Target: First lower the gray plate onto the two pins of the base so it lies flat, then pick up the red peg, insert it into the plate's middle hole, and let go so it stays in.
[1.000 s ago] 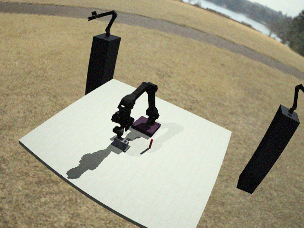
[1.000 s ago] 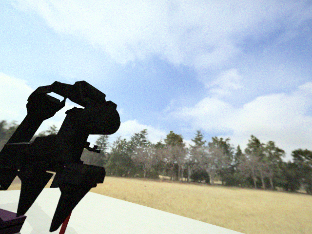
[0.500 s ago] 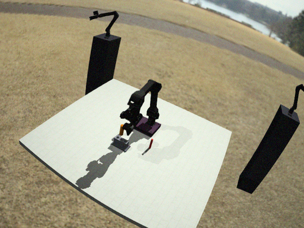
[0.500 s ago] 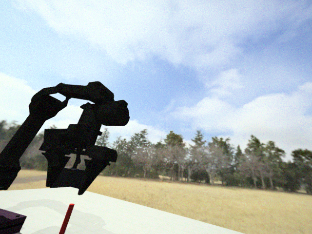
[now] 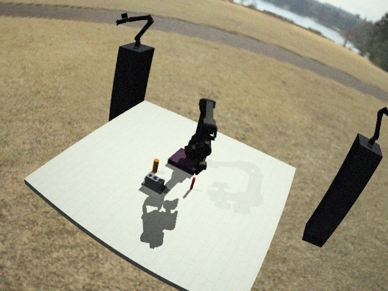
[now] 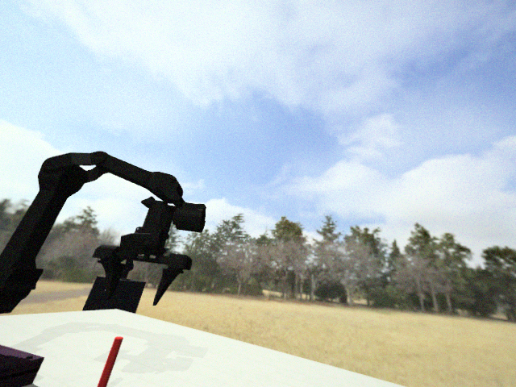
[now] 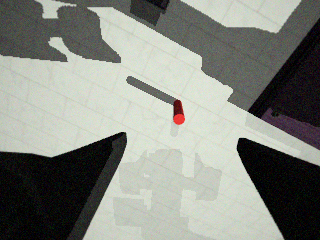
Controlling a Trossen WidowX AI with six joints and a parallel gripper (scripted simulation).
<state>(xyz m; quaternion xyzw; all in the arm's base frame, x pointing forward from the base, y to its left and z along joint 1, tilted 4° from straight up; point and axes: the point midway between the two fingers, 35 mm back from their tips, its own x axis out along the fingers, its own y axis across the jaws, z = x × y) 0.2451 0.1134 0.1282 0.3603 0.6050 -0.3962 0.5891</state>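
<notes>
The red peg lies 10 cm below my gripper tip. Round my gripper tip: orange cylinder: 1 cm ahead, 23 cm to the right, 10 cm below; then gray plate: 12 cm ahead, 17 cm to the right, 9 cm below; then gray base: 11 cm ahead, 17 cm to the right, 13 cm below.
</notes>
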